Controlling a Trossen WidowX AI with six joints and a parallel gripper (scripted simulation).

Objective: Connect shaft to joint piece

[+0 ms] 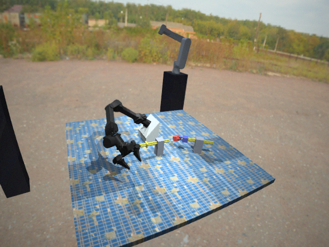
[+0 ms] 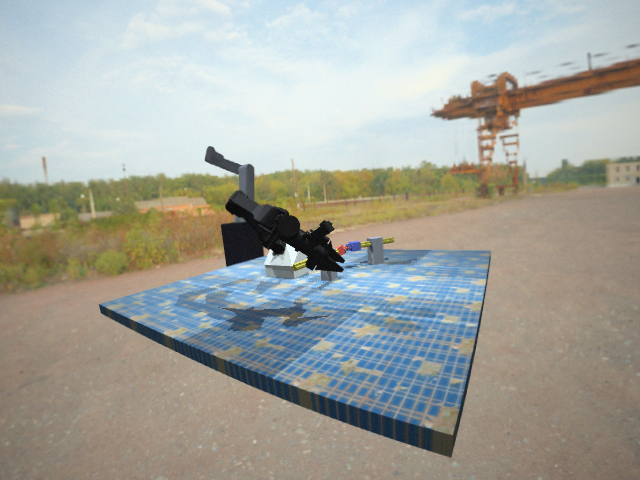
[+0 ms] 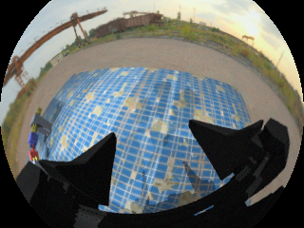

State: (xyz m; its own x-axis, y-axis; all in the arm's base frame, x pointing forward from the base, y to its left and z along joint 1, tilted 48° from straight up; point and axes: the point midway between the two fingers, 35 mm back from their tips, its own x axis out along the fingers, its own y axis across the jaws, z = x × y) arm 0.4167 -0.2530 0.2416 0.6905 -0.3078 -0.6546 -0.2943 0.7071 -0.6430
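The red square joint piece lies 190 mm behind my gripper tip, 460 mm to the left of it and 40 mm below it.
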